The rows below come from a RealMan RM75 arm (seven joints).
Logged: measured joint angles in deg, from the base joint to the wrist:
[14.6 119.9 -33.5 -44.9 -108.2 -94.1 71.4]
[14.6 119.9 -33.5 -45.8 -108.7 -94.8 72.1]
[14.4 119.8 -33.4 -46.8 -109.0 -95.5 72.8]
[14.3 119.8 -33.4 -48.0 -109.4 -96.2 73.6]
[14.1 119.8 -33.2 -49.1 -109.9 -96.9 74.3]
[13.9 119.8 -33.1 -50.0 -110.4 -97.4 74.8]
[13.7 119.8 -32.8 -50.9 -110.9 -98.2 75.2]
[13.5 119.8 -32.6 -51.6 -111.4 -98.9 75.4]
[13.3 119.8 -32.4 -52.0 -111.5 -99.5 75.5]
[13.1 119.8 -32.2 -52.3 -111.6 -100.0 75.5]
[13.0 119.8 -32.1 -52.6 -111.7 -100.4 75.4]
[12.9 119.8 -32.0 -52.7 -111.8 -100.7 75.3]
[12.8 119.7 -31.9 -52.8 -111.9 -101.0 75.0]
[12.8 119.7 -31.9 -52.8 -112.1 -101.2 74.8]
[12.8 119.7 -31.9 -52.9 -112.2 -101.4 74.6]
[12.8 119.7 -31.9 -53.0 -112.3 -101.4 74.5]
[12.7 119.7 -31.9 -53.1 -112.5 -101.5 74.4]
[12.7 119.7 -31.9 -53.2 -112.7 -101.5 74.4]
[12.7 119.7 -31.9 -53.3 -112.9 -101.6 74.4]
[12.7 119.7 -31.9 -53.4 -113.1 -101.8 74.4]
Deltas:
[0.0 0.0 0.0 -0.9 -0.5 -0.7 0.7]
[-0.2 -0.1 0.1 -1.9 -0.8 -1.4 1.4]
[-0.3 -0.1 0.1 -3.1 -1.2 -2.1 2.2]
[-0.5 -0.1 0.3 -4.2 -1.7 -2.8 2.9]
[-0.7 -0.1 0.4 -5.1 -2.2 -3.3 3.4]
[-0.9 -0.1 0.7 -6.0 -2.7 -4.1 3.8]
[-1.1 -0.1 0.9 -6.7 -3.2 -4.8 4.0]
[-1.3 -0.1 1.1 -7.1 -3.3 -5.4 4.1]
[-1.5 -0.1 1.3 -7.4 -3.4 -5.9 4.1]
[-1.6 -0.1 1.4 -7.7 -3.5 -6.3 4.0]
[-1.7 -0.1 1.5 -7.8 -3.6 -6.6 3.9]
[-1.8 -0.2 1.6 -7.9 -3.7 -6.9 3.6]
[-1.8 -0.2 1.6 -7.9 -3.9 -7.1 3.4]
[-1.8 -0.2 1.6 -8.0 -4.0 -7.3 3.2]
[-1.8 -0.2 1.6 -8.1 -4.1 -7.3 3.1]
[-1.9 -0.2 1.6 -8.2 -4.3 -7.4 3.0]
[-1.9 -0.2 1.6 -8.3 -4.5 -7.4 3.0]
[-1.9 -0.2 1.6 -8.4 -4.7 -7.5 3.0]
[-1.9 -0.2 1.6 -8.5 -4.9 -7.7 3.0]

